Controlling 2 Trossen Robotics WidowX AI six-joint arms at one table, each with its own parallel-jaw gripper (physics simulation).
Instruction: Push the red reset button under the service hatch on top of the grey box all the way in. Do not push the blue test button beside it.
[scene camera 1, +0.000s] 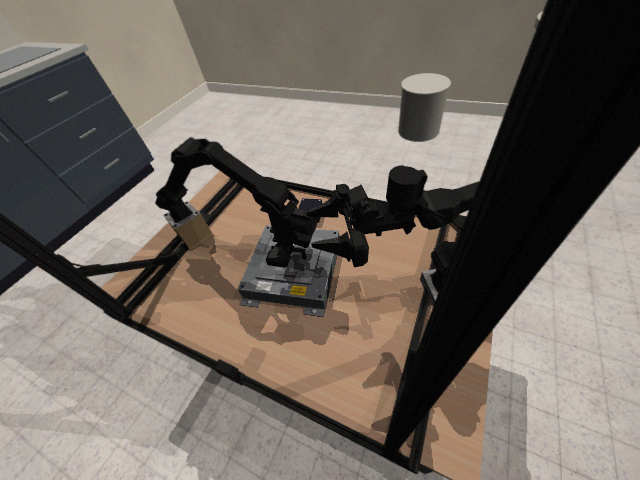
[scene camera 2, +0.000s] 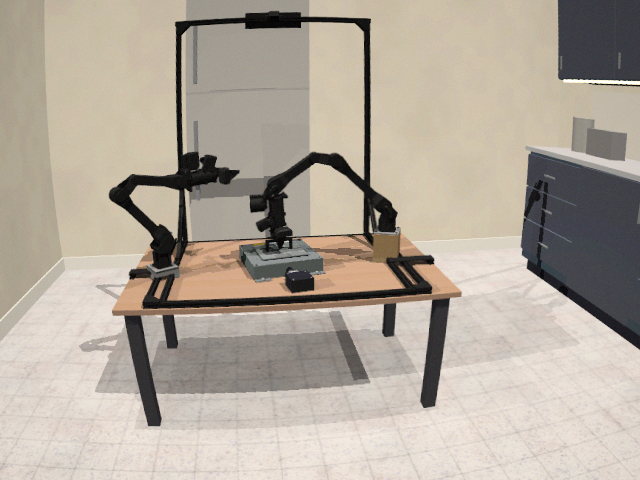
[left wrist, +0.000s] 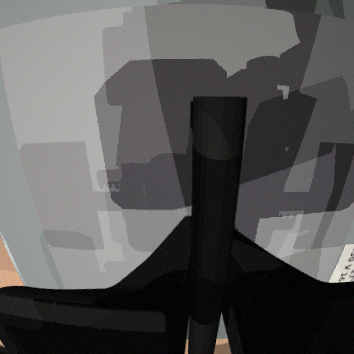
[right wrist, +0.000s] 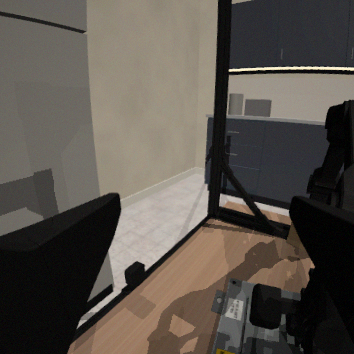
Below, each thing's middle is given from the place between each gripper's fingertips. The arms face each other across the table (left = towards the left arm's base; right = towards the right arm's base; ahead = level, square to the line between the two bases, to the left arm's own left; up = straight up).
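Looking at the service hatch (scene camera 1: 301, 267), I find my left gripper 20 mm below it. There is also the grey box (scene camera 1: 313, 296), which, counted from my left hand, is 60 mm ahead, 10 mm to the right and 40 mm below.
As for my right gripper, it is 160 mm to the right of the service hatch, 120 mm short of it and 290 mm above it. From my right hand, the grey box is 180 mm ahead, 150 mm to the left and 340 mm below.
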